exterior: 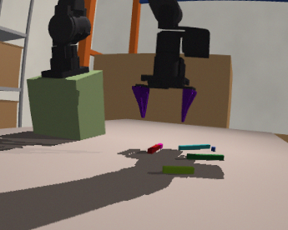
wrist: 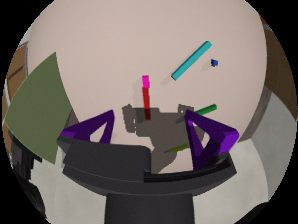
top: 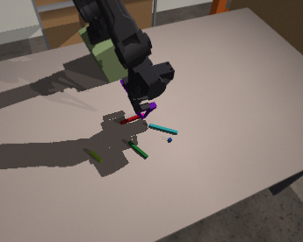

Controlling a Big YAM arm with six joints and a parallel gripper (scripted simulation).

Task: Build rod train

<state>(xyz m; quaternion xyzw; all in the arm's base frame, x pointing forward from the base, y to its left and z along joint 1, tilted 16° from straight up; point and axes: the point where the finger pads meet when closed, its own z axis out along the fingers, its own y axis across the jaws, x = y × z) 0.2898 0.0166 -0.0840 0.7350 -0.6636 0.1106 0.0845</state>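
The red rod lies 70 mm below my hand and 30 mm to the right of it. Also, from my hand: magenta rod 70 mm below, 20 mm to the left, 10 mm behind; then turquoise rod 70 mm to the left, 70 mm below, 70 mm ahead; then green rod 120 mm ahead, 70 mm below, 30 mm to the right.
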